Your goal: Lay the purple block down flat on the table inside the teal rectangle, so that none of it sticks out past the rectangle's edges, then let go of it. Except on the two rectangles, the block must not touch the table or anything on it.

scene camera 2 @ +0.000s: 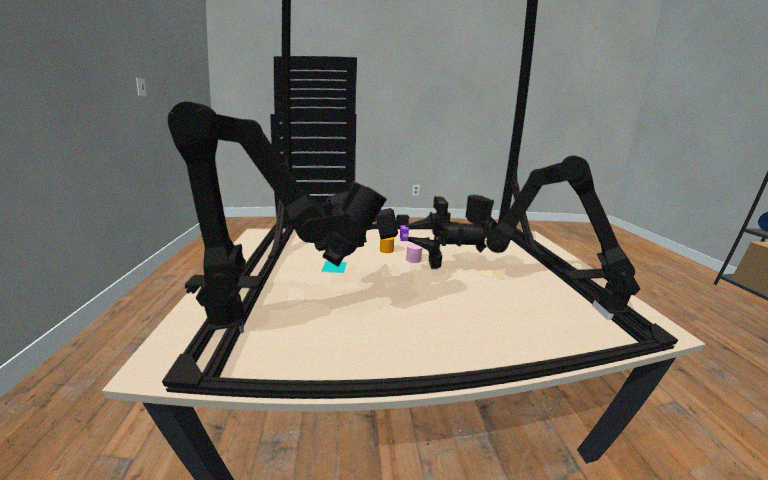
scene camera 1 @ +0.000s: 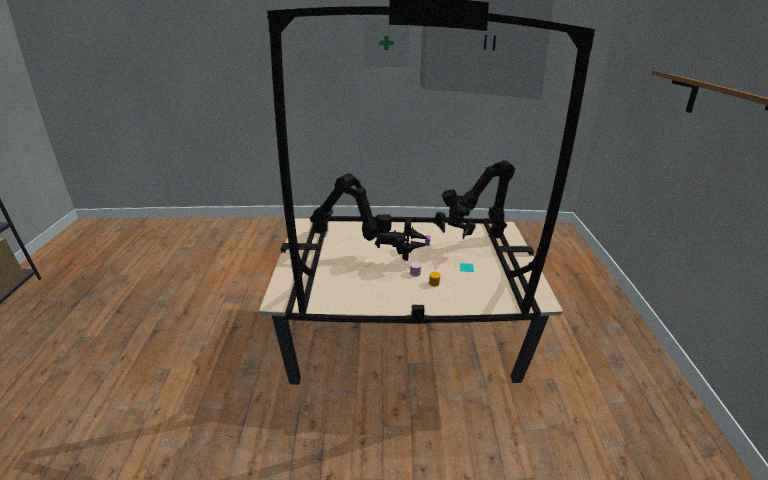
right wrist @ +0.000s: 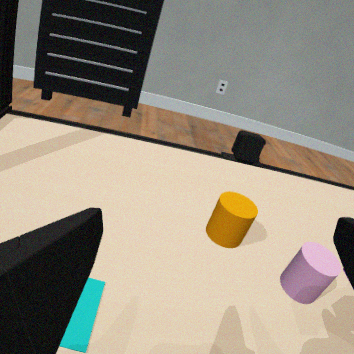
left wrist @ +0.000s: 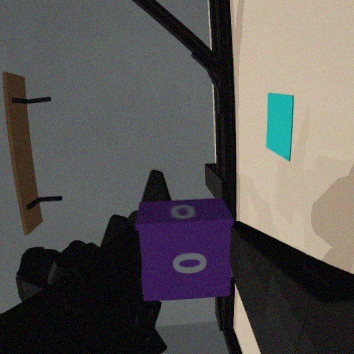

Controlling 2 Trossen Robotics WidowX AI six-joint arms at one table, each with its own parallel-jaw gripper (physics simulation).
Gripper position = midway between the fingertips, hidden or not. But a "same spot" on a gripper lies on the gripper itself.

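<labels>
I can find my left gripper in scene camera 2 point(405, 232), and scene camera 1 and the left wrist view have it too. On my left gripper, point(scene camera 1: 413, 245) and point(left wrist: 321, 338) are the same spot. In the right wrist view my left gripper is out of frame.
</labels>
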